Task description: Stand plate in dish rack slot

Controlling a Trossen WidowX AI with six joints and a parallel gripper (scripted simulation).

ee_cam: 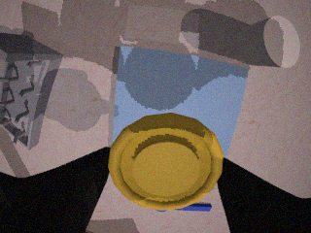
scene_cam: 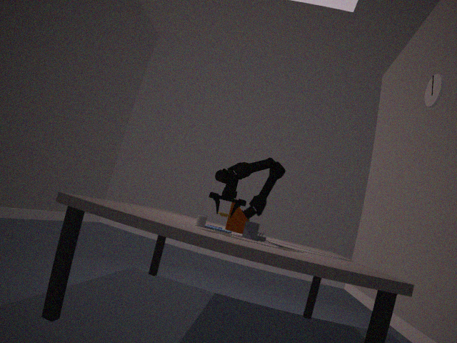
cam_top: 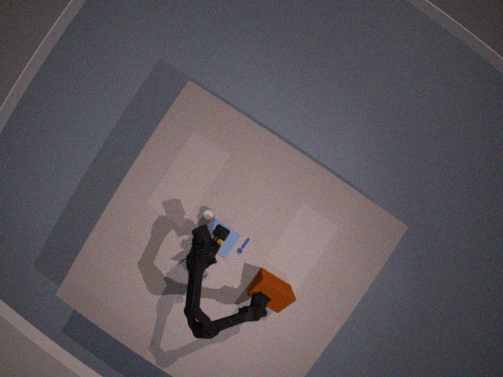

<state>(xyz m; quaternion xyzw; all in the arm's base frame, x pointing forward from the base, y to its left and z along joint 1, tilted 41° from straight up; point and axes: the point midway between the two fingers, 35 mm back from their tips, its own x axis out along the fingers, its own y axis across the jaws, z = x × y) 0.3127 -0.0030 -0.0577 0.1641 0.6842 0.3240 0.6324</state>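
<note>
My gripper tip is 10 mm past the grey wire dish rack, 180 mm to the right of it and 50 mm above it. Round my gripper tip: yellow plate: 10 mm above; then blue spoon: 110 mm behind, 60 mm to the right, 70 mm below; then white cup: 110 mm ahead, 70 mm to the right, 50 mm below.
</note>
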